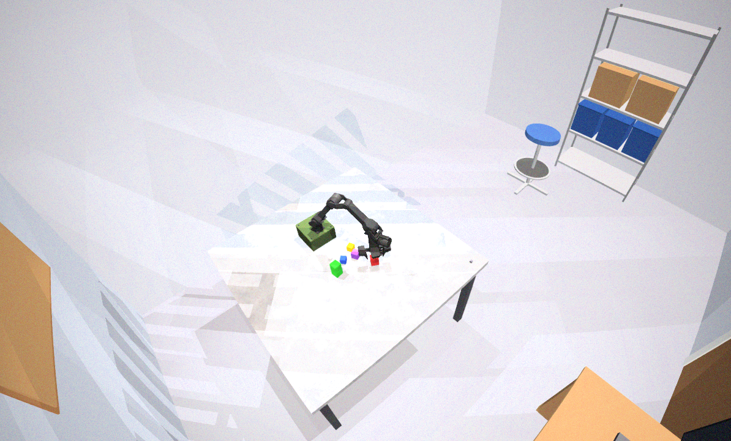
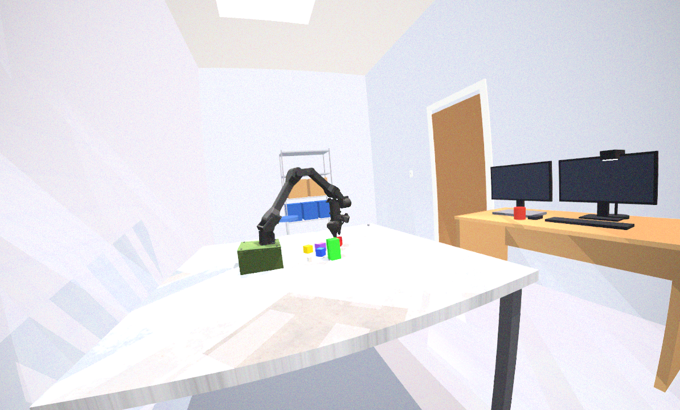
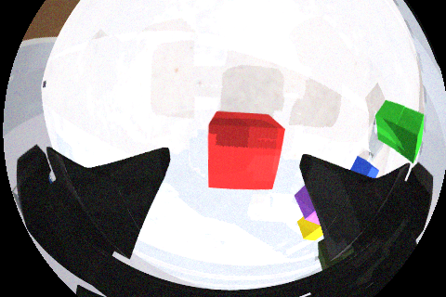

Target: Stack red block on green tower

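My gripper tip is now 20 mm above the red block. From my gripper tip the other things lie so: yellow block 190 mm behind, 10 mm to the right, 30 mm below; blue block 160 mm behind, 110 mm to the right, 30 mm below; purple block 130 mm behind, 30 mm to the right, 30 mm below.
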